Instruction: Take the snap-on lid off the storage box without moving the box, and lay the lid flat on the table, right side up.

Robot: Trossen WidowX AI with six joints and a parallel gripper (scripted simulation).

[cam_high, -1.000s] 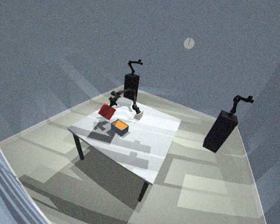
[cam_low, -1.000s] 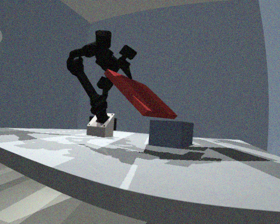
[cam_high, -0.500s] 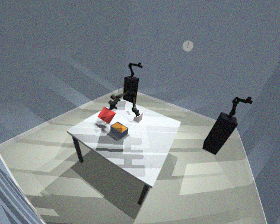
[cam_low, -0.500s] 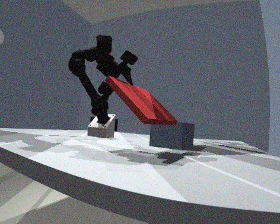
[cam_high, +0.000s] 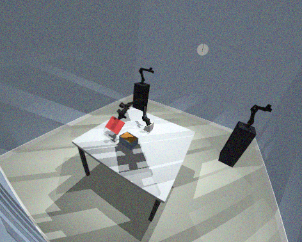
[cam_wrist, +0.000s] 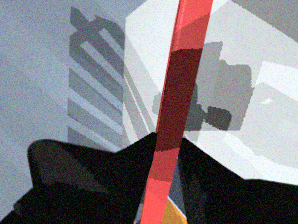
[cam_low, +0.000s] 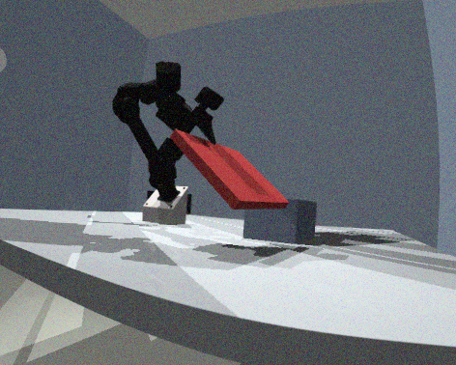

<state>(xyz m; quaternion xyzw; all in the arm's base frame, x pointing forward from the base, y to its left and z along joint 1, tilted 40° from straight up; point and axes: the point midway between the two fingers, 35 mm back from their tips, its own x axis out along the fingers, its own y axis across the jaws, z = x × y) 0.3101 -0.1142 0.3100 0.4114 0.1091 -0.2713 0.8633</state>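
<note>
Right now the red lid is 70 mm ahead of my gripper tip and 50 mm below it. Also, from my gripper tip: blue-grey storage box (80 mm ahead, 270 mm to the left, 150 mm below).
</note>
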